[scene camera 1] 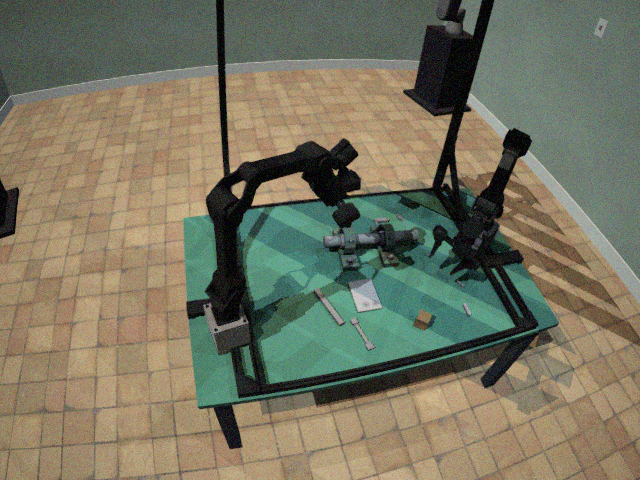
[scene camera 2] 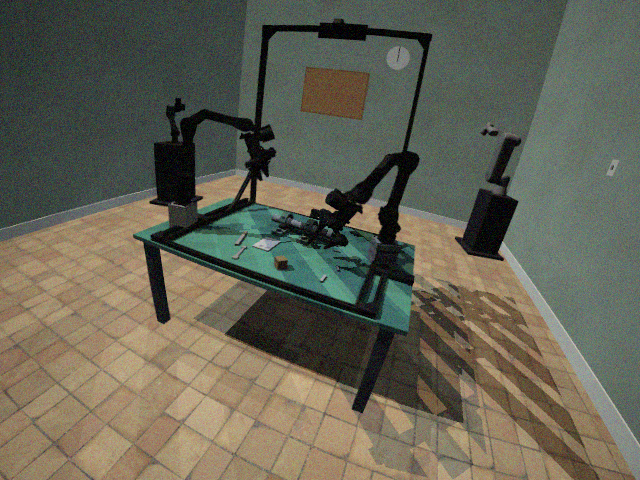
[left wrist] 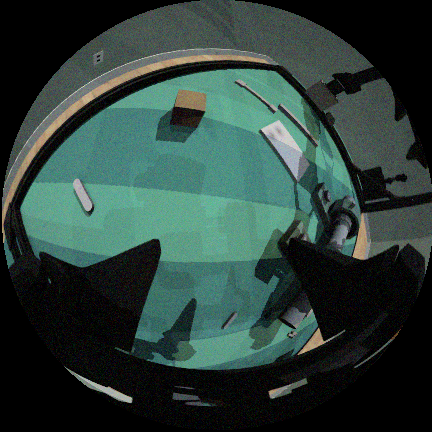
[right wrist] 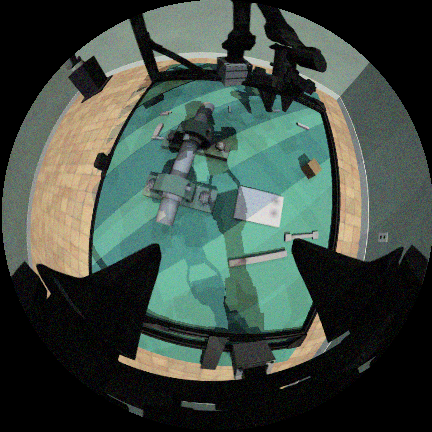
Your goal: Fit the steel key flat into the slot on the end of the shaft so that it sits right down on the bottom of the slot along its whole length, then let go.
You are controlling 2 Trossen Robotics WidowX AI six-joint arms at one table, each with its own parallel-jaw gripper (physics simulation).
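Frame: origin at the left arm's base, x ahead, y left, z up, level; millimetres.
Seen in the pictures: left gripper, between the fingertips: [scene camera 1: 439, 266] [scene camera 2: 320, 240] [left wrist: 226, 246] [right wrist: 276, 111]; right gripper, between the fingertips: [scene camera 2: 264, 178] [right wrist: 228, 249]; left arm's base, origin of its link: [scene camera 2: 386, 241] [right wrist: 234, 59]; right arm's base, origin of its link: [scene camera 1: 225, 313] [scene camera 2: 182, 202] [left wrist: 329, 89] [right wrist: 254, 371].
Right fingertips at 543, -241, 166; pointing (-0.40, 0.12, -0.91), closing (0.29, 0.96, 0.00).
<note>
Pixels of each thing's top centre, then the offset from my right fingertips to it, as dx, dy, dz.
- grey shaft, centre of its top: [left wrist: 342, 247] [right wrist: 184, 147] [scene camera 1: 373, 233] [scene camera 2: 302, 221] -199, -10, -201
- key, centre of its top: [left wrist: 81, 193] [scene camera 1: 467, 309] [right wrist: 303, 125] [scene camera 2: 323, 277] -246, +394, -266
- white plate, centre of its top: [left wrist: 288, 147] [right wrist: 259, 206] [scene camera 1: 364, 294] [scene camera 2: 267, 243] -30, +119, -268
- flat bar, centre of its top: [right wrist: 259, 258] [left wrist: 301, 124] [scene camera 1: 328, 305] +90, +77, -264
- wide-ended bar, centre of its top: [left wrist: 257, 93] [right wrist: 303, 235] [scene camera 1: 362, 333] +83, +215, -267
- brown block, centre of its top: [left wrist: 191, 98] [right wrist: 314, 165] [scene camera 1: 424, 316] [scene camera 2: 281, 258] -86, +315, -234
The grey shaft [scene camera 1: 368, 239] [scene camera 2: 295, 222] [left wrist: 340, 235] [right wrist: 184, 160] lies level through two bearing blocks; its slot cannot be made out. A round-ended steel bar, shaped like a key [scene camera 1: 467, 308] [scene camera 2: 323, 278] [left wrist: 83, 195] [right wrist: 303, 126], lies flat on the table. A smaller bar [scene camera 1: 460, 283] [left wrist: 229, 320] lies nearer the shaft; which is the slot's key cannot be told. My left gripper [scene camera 1: 442, 264] [left wrist: 226, 246] [right wrist: 276, 111] is open and empty, above the table beside the shaft's right end in scene camera 1. My right gripper [scene camera 2: 263, 178] [right wrist: 228, 249] is open and empty, high above the table.
A white plate [scene camera 1: 365, 296] [right wrist: 259, 206], a flat bar [scene camera 1: 329, 306] [right wrist: 257, 257], a wide-ended bar [scene camera 1: 362, 334] [right wrist: 301, 236] and a brown block [scene camera 1: 423, 319] [left wrist: 187, 107] lie in front of the shaft. Small pieces [right wrist: 158, 131] [right wrist: 166, 113] lie behind it. A black frame edges the table.
</note>
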